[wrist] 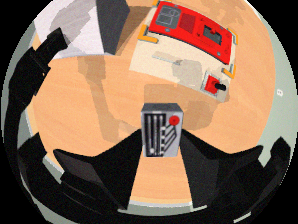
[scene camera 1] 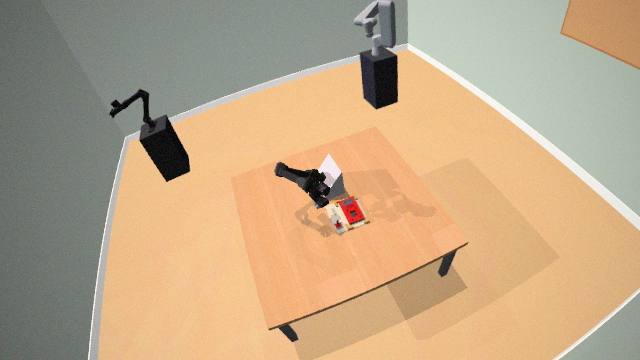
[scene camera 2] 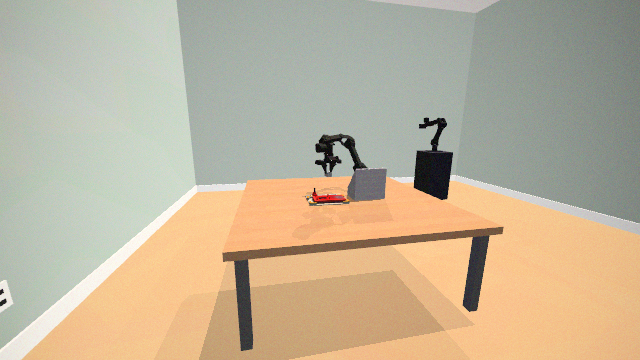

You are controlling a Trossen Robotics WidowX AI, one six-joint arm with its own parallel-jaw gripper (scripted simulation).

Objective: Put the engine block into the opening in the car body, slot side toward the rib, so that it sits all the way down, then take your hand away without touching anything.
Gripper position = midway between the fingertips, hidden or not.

The gripper (wrist: 161, 133) holds an engine block (wrist: 161, 123). Further things: a red car body (wrist: 197, 30).
